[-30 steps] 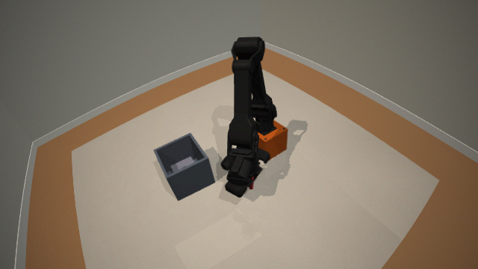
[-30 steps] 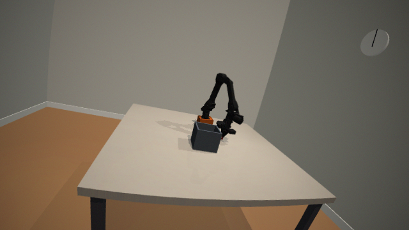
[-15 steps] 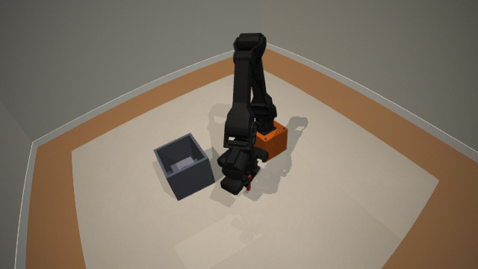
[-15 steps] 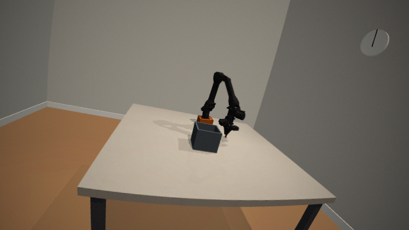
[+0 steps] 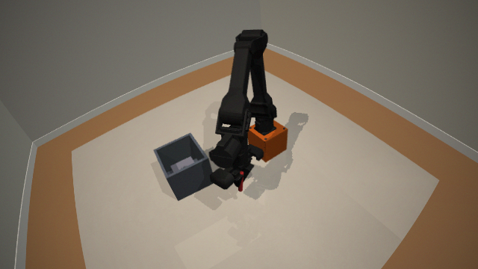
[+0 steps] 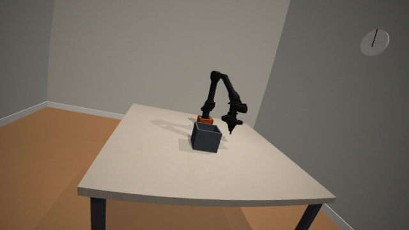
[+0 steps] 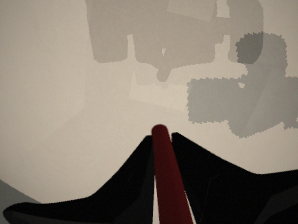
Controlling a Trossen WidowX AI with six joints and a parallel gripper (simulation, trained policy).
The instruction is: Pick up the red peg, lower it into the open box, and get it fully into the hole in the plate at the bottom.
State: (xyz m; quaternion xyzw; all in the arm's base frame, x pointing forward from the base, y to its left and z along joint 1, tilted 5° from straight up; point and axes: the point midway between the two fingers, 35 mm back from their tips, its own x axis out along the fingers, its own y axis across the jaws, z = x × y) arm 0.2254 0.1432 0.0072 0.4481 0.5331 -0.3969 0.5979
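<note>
My gripper tip is 100 mm short of the pale plate, 210 mm to the left of it and 50 mm above it. From my gripper tip the other things lie so: red peg (10 mm to the left, 20 mm above).
</note>
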